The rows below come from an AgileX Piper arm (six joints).
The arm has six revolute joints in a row. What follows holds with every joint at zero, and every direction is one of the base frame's. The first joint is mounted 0.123 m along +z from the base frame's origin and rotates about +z. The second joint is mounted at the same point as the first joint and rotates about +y. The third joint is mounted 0.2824 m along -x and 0.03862 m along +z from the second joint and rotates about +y. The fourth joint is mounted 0.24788 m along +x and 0.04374 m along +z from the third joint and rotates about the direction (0.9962, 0, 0.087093). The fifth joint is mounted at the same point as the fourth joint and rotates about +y. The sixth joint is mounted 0.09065 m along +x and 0.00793 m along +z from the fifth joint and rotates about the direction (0.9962, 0, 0.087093). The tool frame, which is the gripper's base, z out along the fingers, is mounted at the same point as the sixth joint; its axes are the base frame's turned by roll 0, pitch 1.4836 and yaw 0 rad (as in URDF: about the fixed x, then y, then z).
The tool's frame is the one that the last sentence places.
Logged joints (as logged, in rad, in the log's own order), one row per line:
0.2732, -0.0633, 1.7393, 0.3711, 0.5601, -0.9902
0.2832, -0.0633, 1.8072, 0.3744, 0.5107, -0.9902
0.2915, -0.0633, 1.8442, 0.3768, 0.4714, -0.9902
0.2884, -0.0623, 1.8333, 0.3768, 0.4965, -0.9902
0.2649, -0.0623, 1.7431, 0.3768, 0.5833, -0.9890
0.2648, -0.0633, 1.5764, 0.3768, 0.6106, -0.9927
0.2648, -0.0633, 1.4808, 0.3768, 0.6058, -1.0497
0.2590, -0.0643, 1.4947, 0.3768, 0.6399, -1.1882
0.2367, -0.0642, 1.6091, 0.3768, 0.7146, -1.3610
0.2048, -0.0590, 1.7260, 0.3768, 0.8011, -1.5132
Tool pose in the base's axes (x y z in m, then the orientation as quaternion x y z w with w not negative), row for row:
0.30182, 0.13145, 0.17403, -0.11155, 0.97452, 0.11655, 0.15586
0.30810, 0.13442, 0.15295, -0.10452, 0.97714, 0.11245, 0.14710
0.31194, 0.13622, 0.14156, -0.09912, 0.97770, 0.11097, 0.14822
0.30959, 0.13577, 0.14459, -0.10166, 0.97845, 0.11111, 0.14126
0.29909, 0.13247, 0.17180, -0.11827, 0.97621, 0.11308, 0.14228
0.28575, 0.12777, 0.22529, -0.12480, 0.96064, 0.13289, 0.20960
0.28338, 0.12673, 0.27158, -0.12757, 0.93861, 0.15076, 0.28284
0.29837, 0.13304, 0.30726, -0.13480, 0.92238, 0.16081, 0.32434
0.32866, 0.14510, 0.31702, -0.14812, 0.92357, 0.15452, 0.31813
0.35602, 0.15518, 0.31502, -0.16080, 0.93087, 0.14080, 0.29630
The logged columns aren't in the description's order. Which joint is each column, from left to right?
Columns, left to right: joint 4, joint 6, joint 2, joint 1, joint 5, joint 3.
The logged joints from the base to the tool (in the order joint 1, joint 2, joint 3, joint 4, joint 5, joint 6), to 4 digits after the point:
0.3711, 1.7393, -0.9902, 0.2732, 0.5601, -0.0633
0.3744, 1.8072, -0.9902, 0.2832, 0.5107, -0.0633
0.3768, 1.8442, -0.9902, 0.2915, 0.4714, -0.0633
0.3768, 1.8333, -0.9902, 0.2884, 0.4965, -0.0623
0.3768, 1.7431, -0.9890, 0.2649, 0.5833, -0.0623
0.3768, 1.5764, -0.9927, 0.2648, 0.6106, -0.0633
0.3768, 1.4808, -1.0497, 0.2648, 0.6058, -0.0633
0.3768, 1.4947, -1.1882, 0.2590, 0.6399, -0.0643
0.3768, 1.6091, -1.3610, 0.2367, 0.7146, -0.0642
0.3768, 1.7260, -1.5132, 0.2048, 0.8011, -0.0590

